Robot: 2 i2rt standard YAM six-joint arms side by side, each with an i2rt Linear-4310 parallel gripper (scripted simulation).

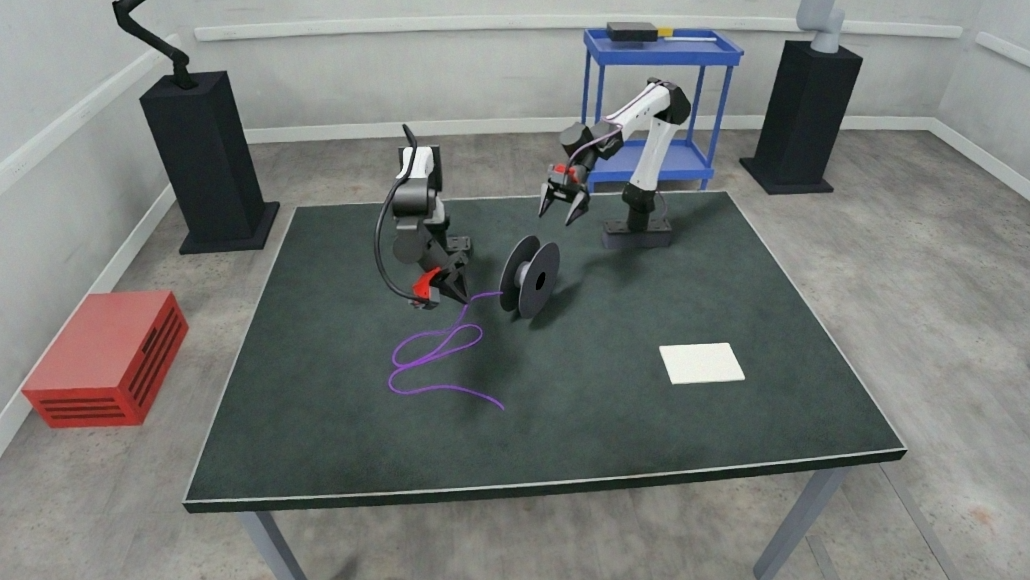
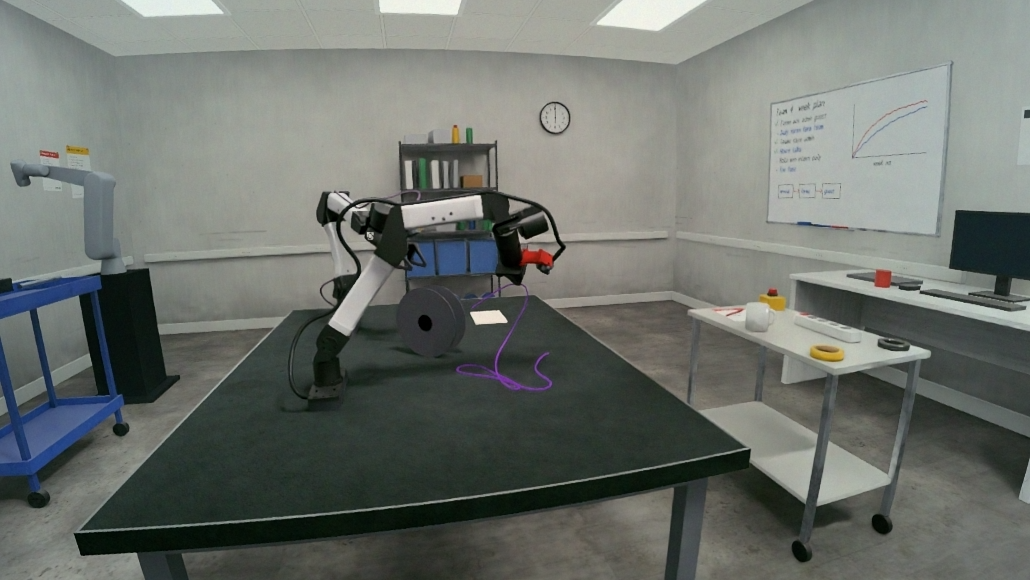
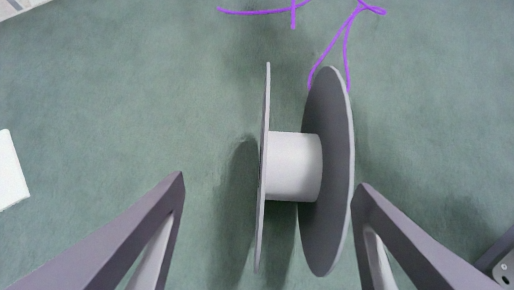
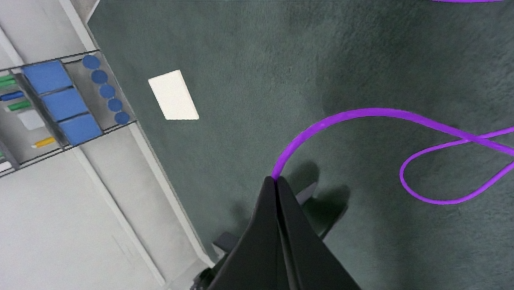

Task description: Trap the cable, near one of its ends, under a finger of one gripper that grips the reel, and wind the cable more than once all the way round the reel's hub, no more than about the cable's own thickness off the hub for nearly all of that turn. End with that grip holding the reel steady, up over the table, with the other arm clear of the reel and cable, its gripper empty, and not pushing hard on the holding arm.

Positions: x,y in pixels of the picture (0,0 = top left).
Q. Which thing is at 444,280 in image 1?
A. My right gripper.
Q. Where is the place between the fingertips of my left gripper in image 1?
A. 552,220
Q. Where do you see a dark grey reel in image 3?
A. At 316,167
